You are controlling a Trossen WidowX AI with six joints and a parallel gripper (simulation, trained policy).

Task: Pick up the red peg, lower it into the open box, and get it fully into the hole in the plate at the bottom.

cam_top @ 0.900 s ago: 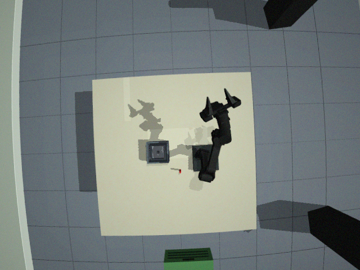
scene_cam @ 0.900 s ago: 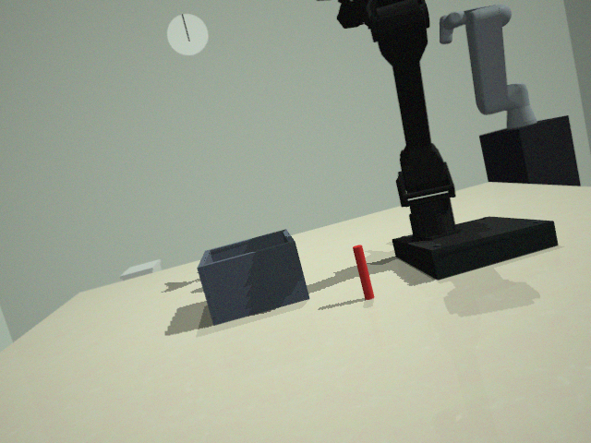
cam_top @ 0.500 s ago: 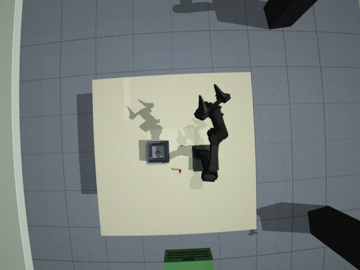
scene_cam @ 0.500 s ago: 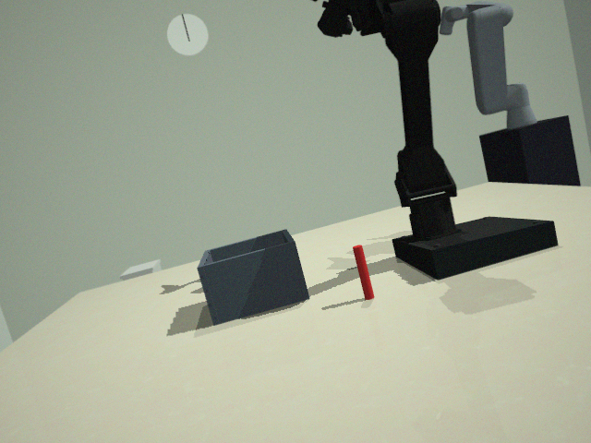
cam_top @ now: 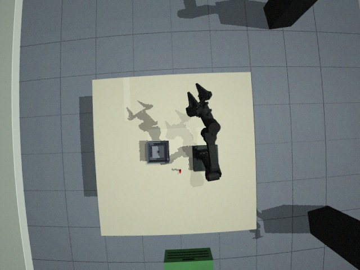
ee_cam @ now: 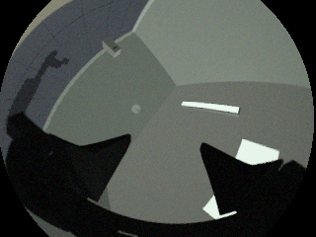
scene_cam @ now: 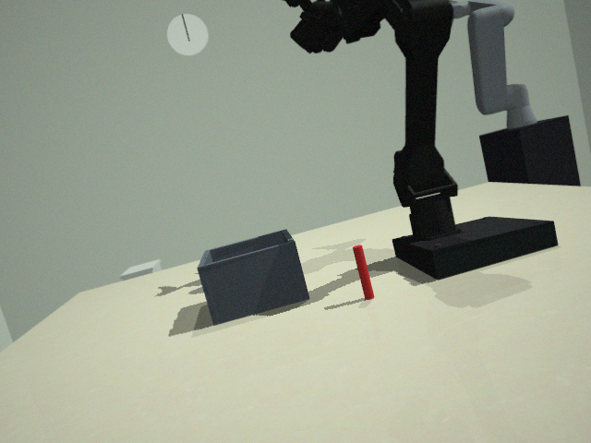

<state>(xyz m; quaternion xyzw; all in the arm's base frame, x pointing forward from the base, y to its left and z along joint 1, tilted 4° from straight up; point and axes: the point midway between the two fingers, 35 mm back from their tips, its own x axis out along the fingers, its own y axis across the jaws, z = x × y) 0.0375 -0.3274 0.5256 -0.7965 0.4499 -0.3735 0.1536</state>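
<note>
My gripper tip is 520 mm above the red peg, 470 mm to the right of it and 160 mm short of it. Also, from my gripper tip: box (530 mm below, 290 mm to the left, 290 mm ahead); plate (510 mm below, 290 mm to the left, 290 mm ahead).
</note>
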